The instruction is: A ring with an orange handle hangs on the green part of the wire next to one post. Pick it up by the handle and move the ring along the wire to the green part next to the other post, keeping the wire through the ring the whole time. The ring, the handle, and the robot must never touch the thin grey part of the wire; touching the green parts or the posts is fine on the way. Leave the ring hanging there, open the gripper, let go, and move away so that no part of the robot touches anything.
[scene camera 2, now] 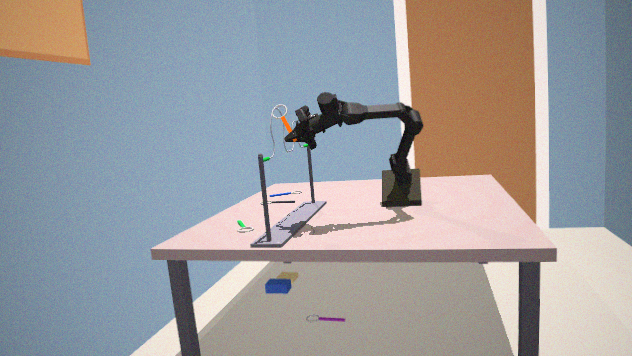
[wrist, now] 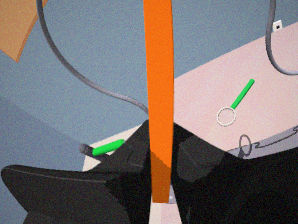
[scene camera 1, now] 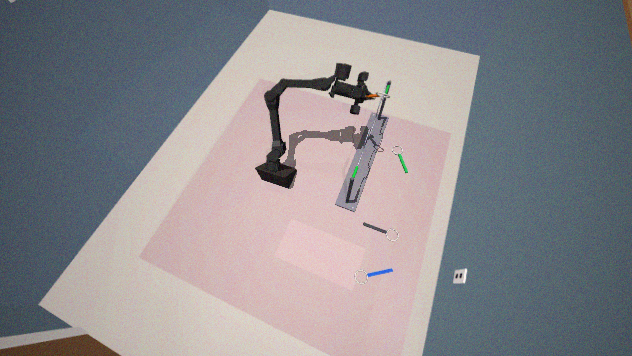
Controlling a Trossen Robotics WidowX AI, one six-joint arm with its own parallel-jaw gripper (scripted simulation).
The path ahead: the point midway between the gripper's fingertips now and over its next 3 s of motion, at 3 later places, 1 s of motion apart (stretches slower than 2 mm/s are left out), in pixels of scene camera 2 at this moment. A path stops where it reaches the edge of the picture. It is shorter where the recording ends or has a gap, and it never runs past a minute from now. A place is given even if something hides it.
My gripper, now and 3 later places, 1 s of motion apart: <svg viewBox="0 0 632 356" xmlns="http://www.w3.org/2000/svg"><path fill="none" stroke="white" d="M284 140L283 135L282 129L281 124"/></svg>
